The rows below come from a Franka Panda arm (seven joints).
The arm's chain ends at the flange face. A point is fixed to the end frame.
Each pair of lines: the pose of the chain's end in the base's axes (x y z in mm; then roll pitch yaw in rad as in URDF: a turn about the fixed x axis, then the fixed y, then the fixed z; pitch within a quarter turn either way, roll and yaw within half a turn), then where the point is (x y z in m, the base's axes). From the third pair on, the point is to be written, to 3 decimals.
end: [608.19 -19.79 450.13 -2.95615 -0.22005 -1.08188]
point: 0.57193 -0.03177 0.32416
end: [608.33 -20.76 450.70 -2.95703 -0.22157 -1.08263]
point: 0.57205 -0.03292 0.32475
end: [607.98 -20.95 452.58 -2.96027 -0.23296 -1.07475]
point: 0.572 -0.035 0.327
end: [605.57 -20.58 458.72 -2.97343 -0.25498 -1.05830]
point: 0.570 -0.038 0.333
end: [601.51 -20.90 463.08 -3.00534 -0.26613 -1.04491]
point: 0.563 -0.042 0.339
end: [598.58 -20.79 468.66 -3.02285 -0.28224 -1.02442]
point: 0.560 -0.045 0.345
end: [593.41 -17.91 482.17 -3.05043 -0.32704 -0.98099]
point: 0.556 -0.050 0.360
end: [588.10 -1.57 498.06 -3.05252 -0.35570 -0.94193]
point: 0.554 -0.038 0.376
